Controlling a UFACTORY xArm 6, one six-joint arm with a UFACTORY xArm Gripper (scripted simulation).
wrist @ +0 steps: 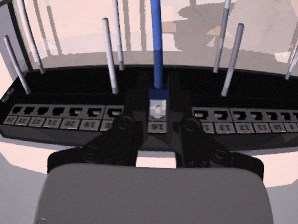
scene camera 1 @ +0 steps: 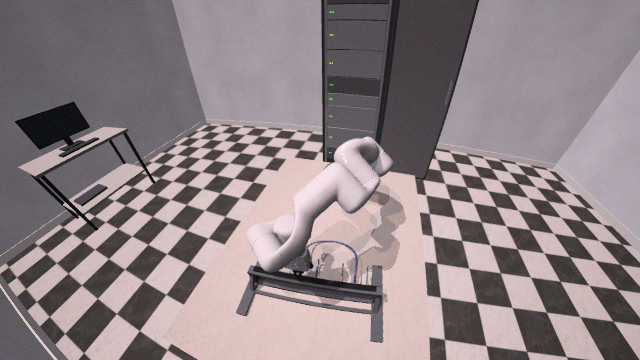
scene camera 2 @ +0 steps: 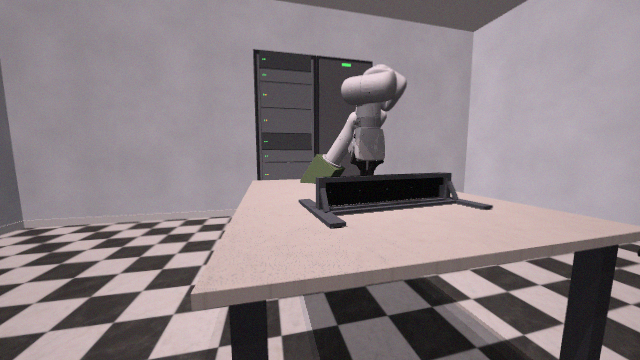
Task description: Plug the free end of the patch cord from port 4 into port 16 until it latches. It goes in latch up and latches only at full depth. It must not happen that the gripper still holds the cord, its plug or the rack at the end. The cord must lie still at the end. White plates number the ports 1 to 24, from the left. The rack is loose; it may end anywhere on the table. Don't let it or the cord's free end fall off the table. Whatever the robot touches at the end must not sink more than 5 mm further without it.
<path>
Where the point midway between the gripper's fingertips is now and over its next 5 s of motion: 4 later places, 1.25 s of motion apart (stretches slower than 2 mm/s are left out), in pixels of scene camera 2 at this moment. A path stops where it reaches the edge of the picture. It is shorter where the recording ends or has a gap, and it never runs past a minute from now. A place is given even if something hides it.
My gripper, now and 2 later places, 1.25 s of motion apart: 366,182; 367,176; 368,157
</path>
